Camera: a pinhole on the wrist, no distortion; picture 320 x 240 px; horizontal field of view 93.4 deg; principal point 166.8 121.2 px. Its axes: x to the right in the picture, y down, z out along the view. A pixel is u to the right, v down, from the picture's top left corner.
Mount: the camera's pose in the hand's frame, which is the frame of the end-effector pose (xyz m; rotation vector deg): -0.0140 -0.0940 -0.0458 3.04 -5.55 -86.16
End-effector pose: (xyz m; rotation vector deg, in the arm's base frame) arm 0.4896 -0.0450 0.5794 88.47 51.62 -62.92
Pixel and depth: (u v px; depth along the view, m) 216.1 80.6 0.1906
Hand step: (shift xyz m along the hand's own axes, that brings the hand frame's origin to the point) -0.0795 -0.1548 0.1409
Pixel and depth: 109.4 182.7 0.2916
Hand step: 0.0687 0.0319 0.2522
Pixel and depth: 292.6 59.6 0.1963
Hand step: -0.1022 -0.2578 0.1470
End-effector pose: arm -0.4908 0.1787 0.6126 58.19 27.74 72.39
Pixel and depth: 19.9 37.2 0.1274
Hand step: -0.1048 0.0282 0.0703
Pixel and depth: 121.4 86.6 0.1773
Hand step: -0.0750 -0.0390 0.1251
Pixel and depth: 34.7 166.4 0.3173
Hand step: 0.0319 0.1975 0.2703
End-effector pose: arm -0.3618 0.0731 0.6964 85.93 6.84 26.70
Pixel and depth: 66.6 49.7 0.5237
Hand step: -0.3338 0.2496 0.4408
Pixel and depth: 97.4 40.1 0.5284
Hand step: -0.3631 0.1428 0.4453
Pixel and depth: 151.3 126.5 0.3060
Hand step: -0.0350 -0.0543 0.2587
